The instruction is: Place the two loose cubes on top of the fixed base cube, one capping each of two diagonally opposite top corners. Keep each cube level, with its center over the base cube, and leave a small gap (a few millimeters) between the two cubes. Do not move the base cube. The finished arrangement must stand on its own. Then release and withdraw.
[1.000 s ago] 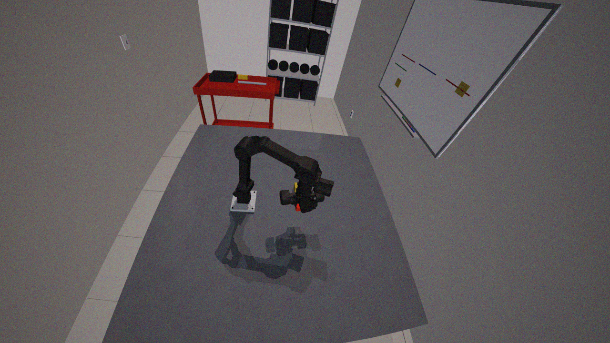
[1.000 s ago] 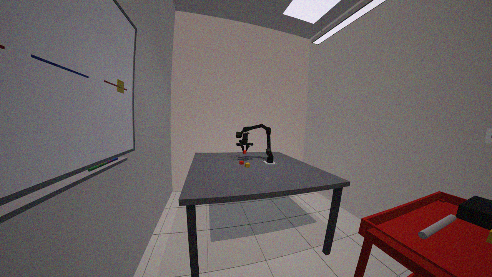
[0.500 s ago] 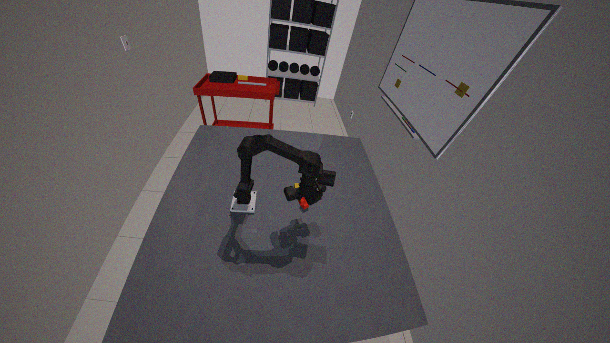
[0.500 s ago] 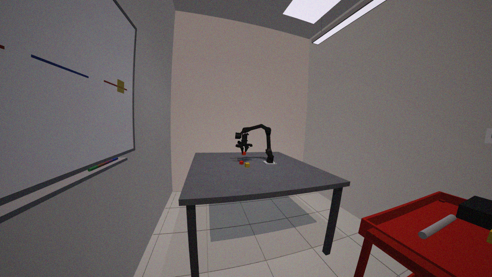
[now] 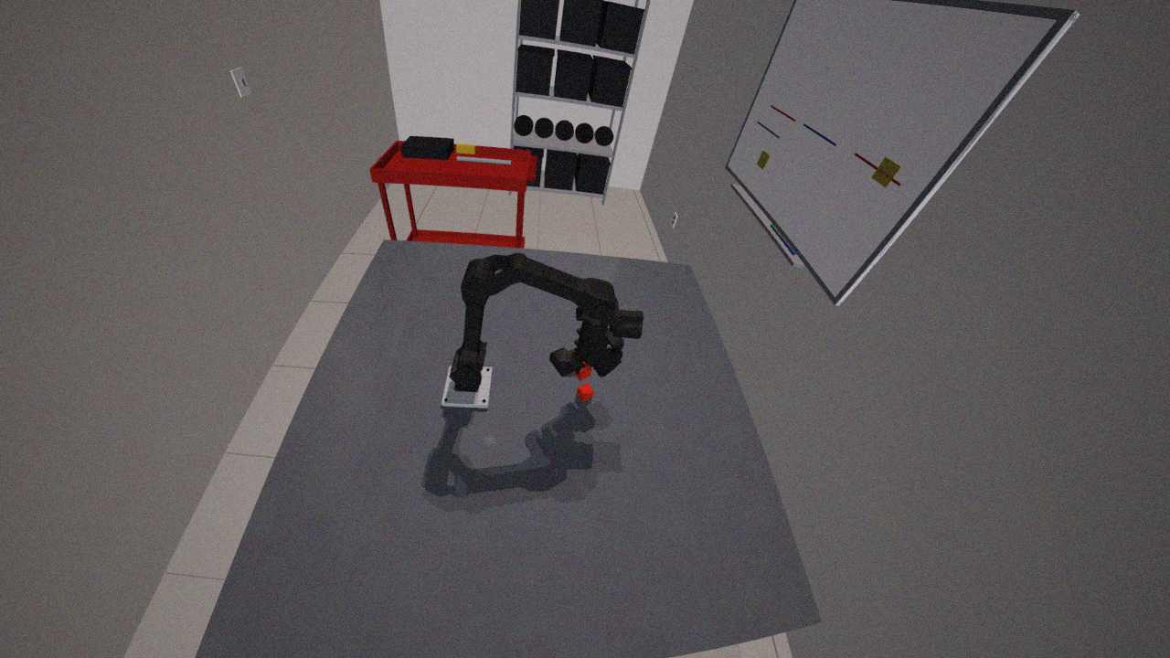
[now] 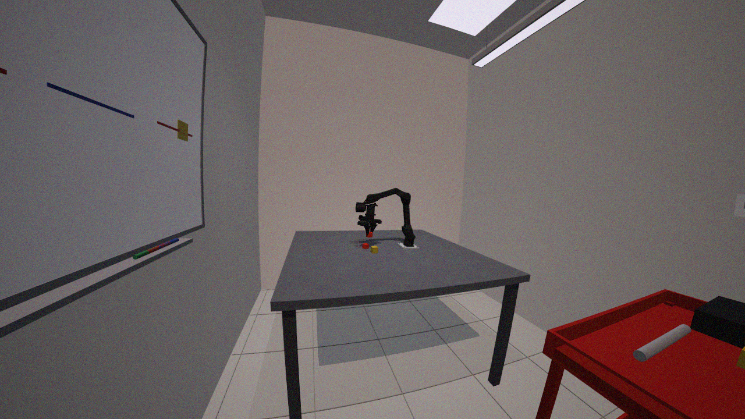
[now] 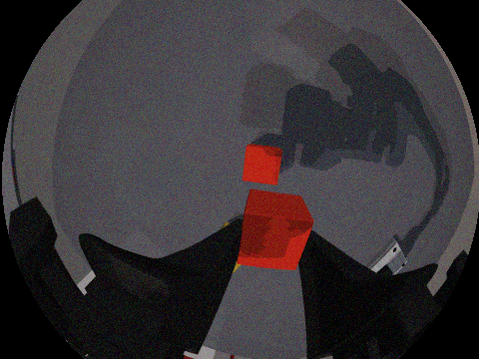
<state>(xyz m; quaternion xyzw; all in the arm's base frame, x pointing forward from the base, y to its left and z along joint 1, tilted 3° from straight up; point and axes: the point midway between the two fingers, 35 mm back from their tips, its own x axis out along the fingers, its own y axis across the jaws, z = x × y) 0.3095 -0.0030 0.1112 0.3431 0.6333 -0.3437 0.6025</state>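
The yellow base cube is 20 mm behind my gripper tip, 90 mm to the left of it and 80 mm below it.
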